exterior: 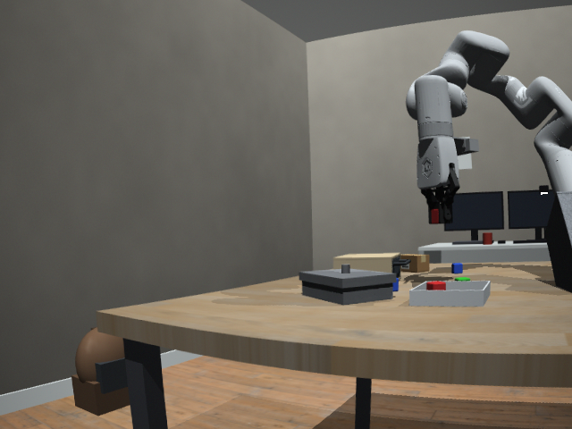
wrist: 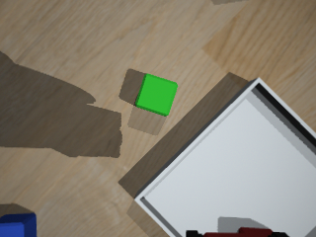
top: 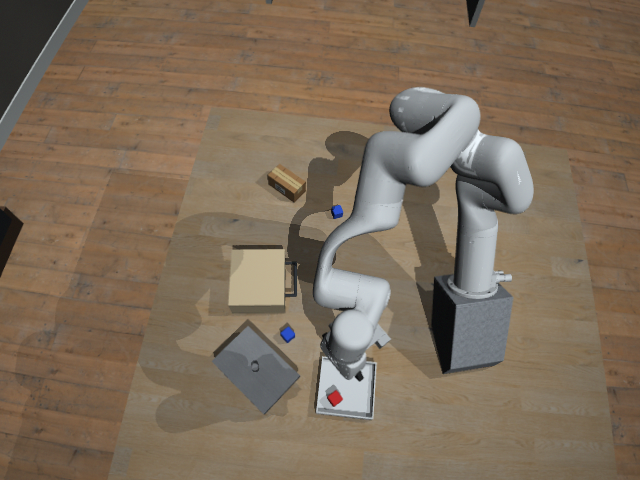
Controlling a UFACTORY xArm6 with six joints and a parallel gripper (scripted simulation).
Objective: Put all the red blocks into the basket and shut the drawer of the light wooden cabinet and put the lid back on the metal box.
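My hand is 160 mm above the white basket, 40 mm to the right of it and 30 mm past it. From my hand the other things lie so: grey lid: 210 mm ahead, 120 mm below, 10 mm to the right; then grey metal box: 210 mm ahead, 150 mm below, 10 mm to the right; then green block: 160 mm below, 80 mm to the right, 40 mm behind.
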